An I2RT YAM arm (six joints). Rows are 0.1 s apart.
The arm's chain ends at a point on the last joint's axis. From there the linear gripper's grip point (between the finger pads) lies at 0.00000 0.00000 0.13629 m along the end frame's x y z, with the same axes.
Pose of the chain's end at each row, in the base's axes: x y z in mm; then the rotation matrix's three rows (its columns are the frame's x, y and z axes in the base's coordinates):
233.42 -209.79 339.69; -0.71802 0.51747 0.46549; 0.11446 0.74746 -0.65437; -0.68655 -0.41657 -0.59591
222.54 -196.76 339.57; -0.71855 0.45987 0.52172; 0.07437 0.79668 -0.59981; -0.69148 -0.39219 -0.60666
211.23 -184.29 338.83; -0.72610 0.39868 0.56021; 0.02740 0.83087 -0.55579; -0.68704 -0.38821 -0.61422
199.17 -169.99 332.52; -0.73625 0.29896 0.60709; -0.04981 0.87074 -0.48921; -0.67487 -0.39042 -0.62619
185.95 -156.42 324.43; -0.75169 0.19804 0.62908; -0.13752 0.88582 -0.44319; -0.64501 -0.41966 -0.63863
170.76 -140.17 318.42; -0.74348 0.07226 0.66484; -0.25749 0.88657 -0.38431; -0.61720 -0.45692 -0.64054
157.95 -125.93 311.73; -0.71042 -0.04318 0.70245; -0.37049 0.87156 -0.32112; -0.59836 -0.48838 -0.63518
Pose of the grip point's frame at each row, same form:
296.86 -298.97 258.47; -0.71802 0.51747 0.46549; 0.11446 0.74746 -0.65437; -0.68655 -0.41657 -0.59591
293.65 -278.51 256.89; -0.71855 0.45987 0.52172; 0.07437 0.79668 -0.59981; -0.69148 -0.39219 -0.60666
287.58 -260.04 255.12; -0.72610 0.39868 0.56021; 0.02740 0.83087 -0.55579; -0.68704 -0.38821 -0.61422
281.91 -236.66 247.18; -0.73625 0.29896 0.60709; -0.04981 0.87074 -0.48921; -0.67487 -0.39042 -0.62619
271.69 -216.82 237.39; -0.75169 0.19804 0.62908; -0.13752 0.88582 -0.44319; -0.64501 -0.41966 -0.63863
261.37 -192.55 231.12; -0.74348 0.07226 0.66484; -0.25749 0.88657 -0.38431; -0.61720 -0.45692 -0.64054
253.69 -169.70 225.16; -0.71042 -0.04318 0.70245; -0.37049 0.87156 -0.32112; -0.59836 -0.48838 -0.63518

